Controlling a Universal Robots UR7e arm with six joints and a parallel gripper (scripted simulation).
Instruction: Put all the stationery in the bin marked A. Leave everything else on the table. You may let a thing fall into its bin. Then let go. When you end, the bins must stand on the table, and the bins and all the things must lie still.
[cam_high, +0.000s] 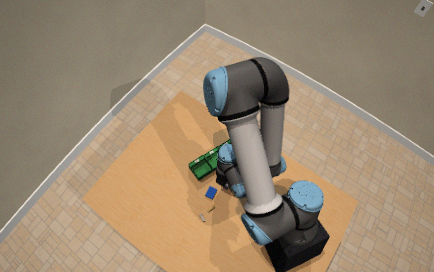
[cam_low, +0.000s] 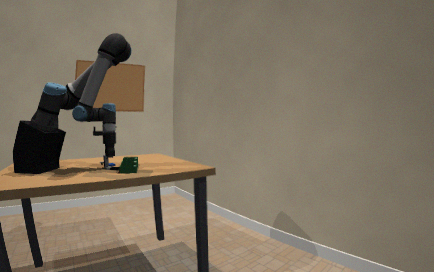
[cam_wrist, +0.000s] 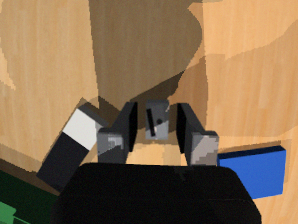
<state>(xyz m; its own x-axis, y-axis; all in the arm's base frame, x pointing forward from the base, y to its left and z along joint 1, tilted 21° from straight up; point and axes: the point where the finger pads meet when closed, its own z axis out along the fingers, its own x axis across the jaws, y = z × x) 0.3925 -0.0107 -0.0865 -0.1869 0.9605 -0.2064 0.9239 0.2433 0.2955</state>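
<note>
The green bin is 13 cm ahead of my hand and 5 cm to the right of it. The rest, counted from my hand: blue pad (8 cm to the left, 3 cm ahead, 1 cm below); then black block (5 cm to the right, 3 cm ahead, 1 cm below); then brass screw (13 cm to the left, 3 cm behind, 1 cm below).
</note>
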